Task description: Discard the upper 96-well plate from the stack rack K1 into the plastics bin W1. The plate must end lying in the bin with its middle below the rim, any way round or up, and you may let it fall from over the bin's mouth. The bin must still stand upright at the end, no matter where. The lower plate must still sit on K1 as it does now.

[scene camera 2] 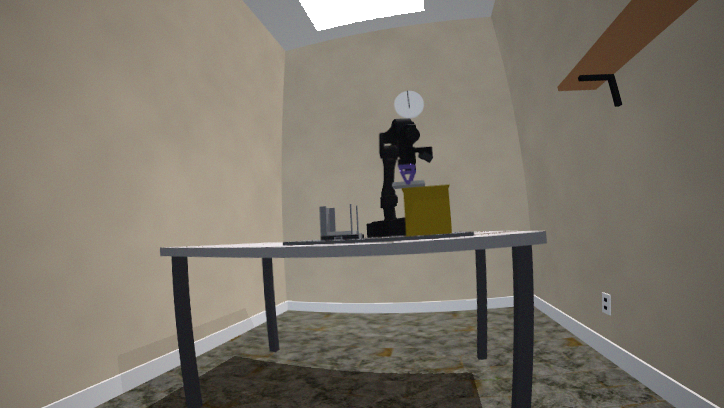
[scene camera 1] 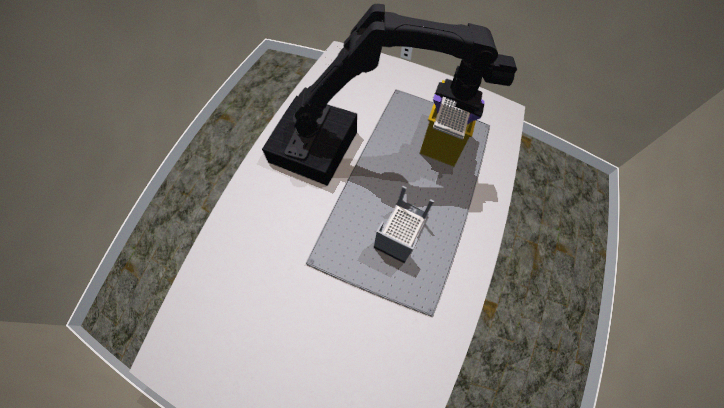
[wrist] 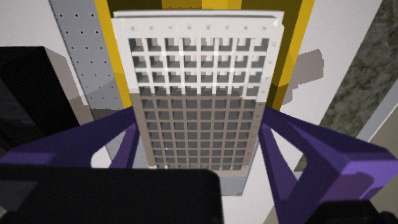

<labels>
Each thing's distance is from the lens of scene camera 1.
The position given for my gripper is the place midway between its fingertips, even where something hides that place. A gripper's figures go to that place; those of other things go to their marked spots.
my gripper point(scene camera 1: 452, 117): 87 cm
white 96-well plate point(scene camera 1: 451, 120): 86 cm
yellow plastics bin W1 point(scene camera 1: 438, 145): 95 cm
white 96-well plate point(scene camera 1: 392, 228): 86 cm
</labels>
